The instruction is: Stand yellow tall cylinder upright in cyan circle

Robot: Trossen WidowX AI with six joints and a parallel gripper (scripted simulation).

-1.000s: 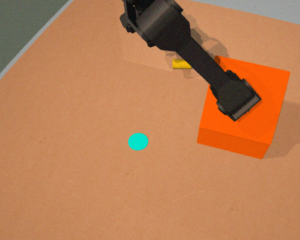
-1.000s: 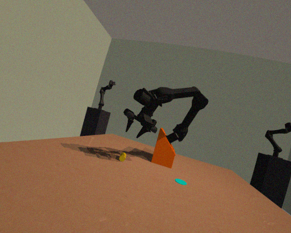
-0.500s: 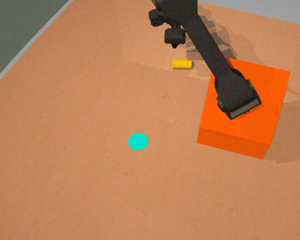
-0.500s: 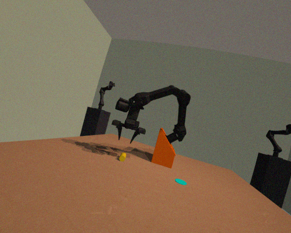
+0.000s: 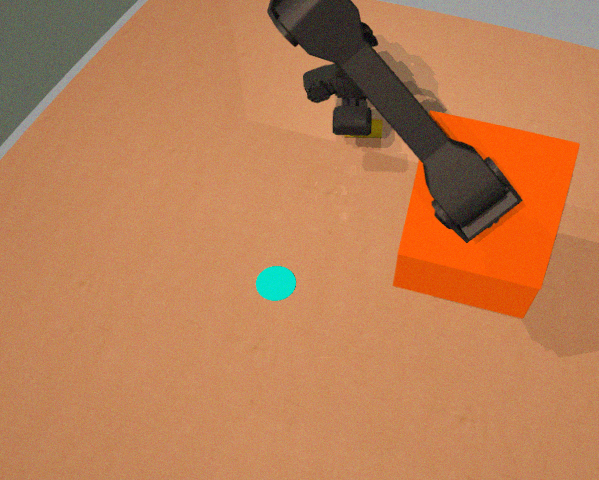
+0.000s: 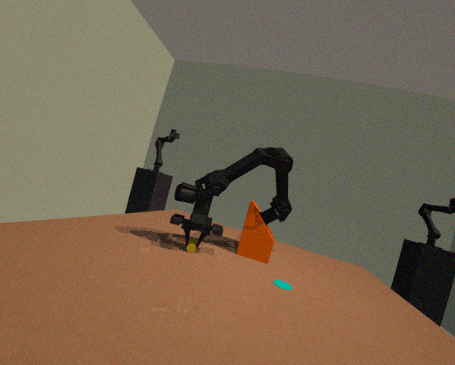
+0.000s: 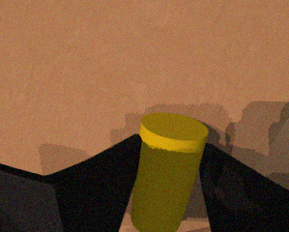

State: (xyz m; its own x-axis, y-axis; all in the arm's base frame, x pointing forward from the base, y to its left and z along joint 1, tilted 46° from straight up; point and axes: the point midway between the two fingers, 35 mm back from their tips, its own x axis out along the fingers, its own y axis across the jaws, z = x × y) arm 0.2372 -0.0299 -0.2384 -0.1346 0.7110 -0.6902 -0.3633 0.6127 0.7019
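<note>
Right now my gripper tip is 2 cm past the cyan circle, 33 cm to the right of it and 1 cm above it. Also, from my gripper tip: yellow tall cylinder (2 cm behind, 1 cm to the right).
</note>
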